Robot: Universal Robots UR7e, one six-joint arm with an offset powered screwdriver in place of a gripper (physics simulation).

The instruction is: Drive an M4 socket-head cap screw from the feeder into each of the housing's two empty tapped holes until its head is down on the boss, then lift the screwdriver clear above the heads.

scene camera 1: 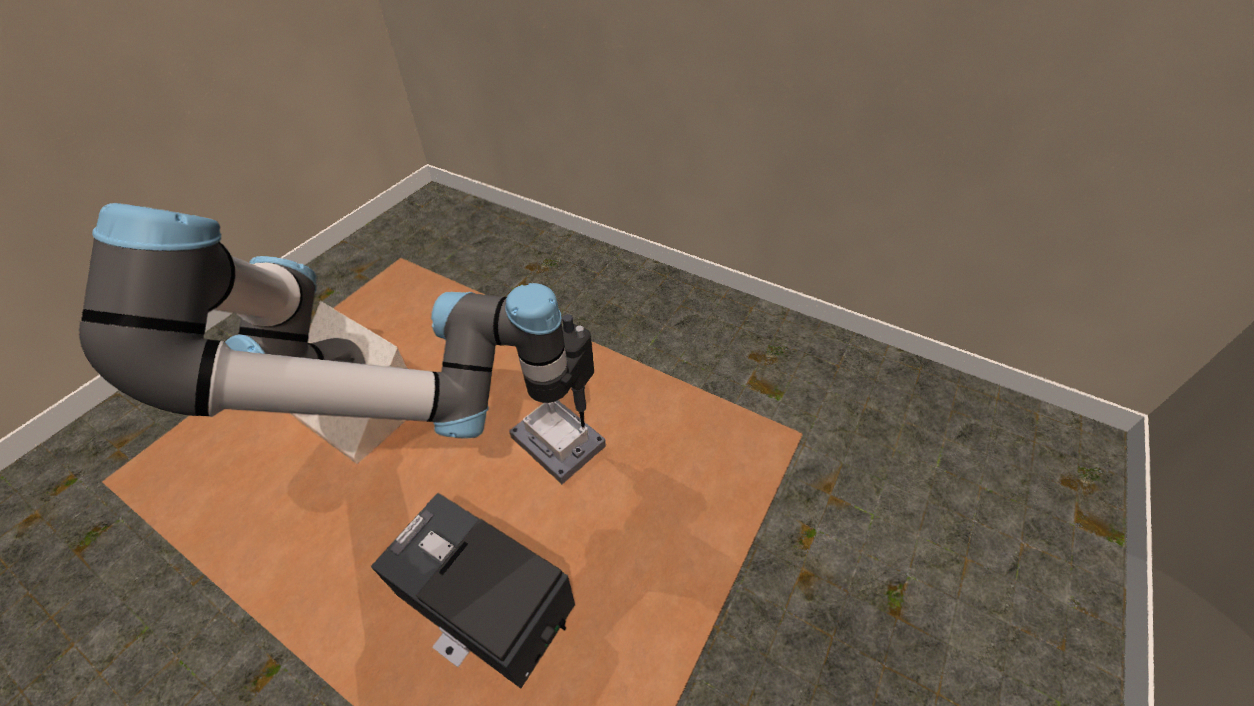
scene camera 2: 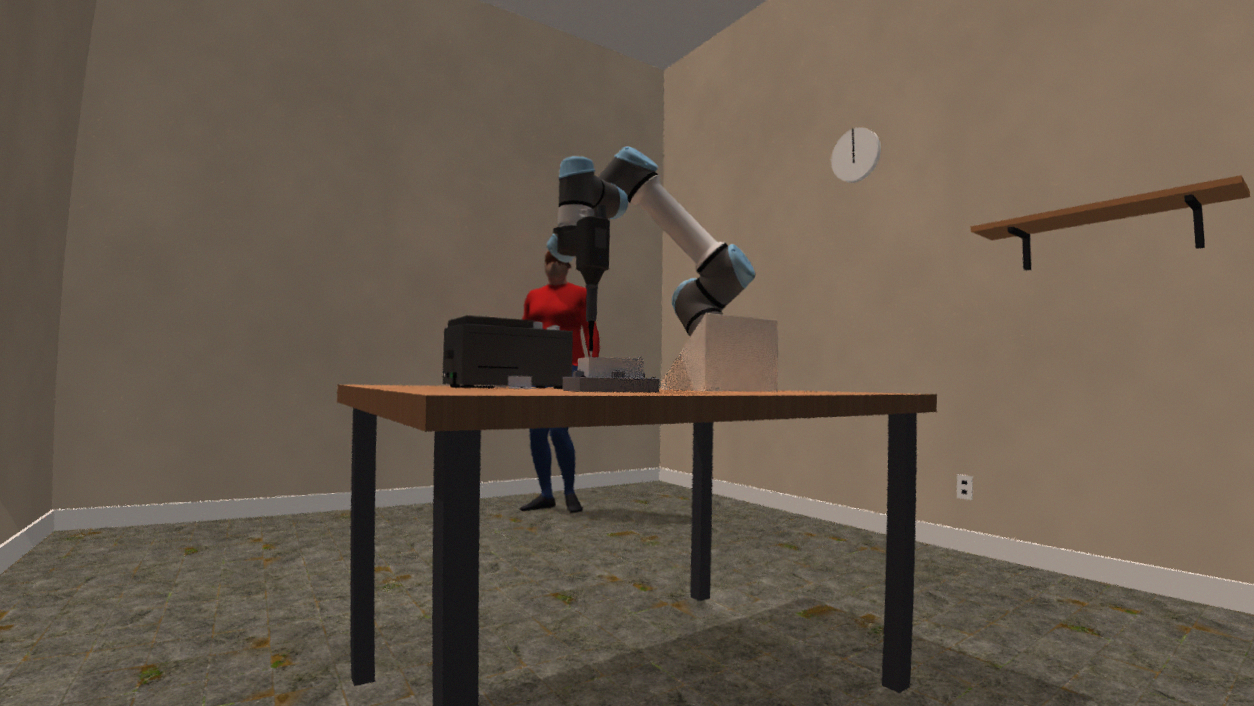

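Observation:
The light grey open housing [scene camera 1: 554, 427] [scene camera 2: 605, 366] sits on a dark fixture plate [scene camera 1: 562, 473] [scene camera 2: 611, 385]. My screwdriver [scene camera 1: 582, 424] [scene camera 2: 591, 351] is upright, with its thin bit at the housing's right corner in scene camera 1. In scene camera 2 the bit tip is at about the height of the housing's top edge. Whether it touches, and whether a screw is on the tip or in the hole below, is too small to tell. The black screw feeder [scene camera 1: 500, 583] [scene camera 2: 508, 355] stands apart from the housing. The tapped holes and any screw heads cannot be made out clearly.
The arm's pale base block [scene camera 1: 337, 429] [scene camera 2: 741, 353] stands on the wooden table [scene camera 1: 702, 456] [scene camera 2: 684, 410]. A small light plate [scene camera 1: 451, 648] lies beside the feeder. A person in a red top [scene camera 2: 554, 302] stands beyond the table. A wall shelf [scene camera 2: 1110, 210] is at the right.

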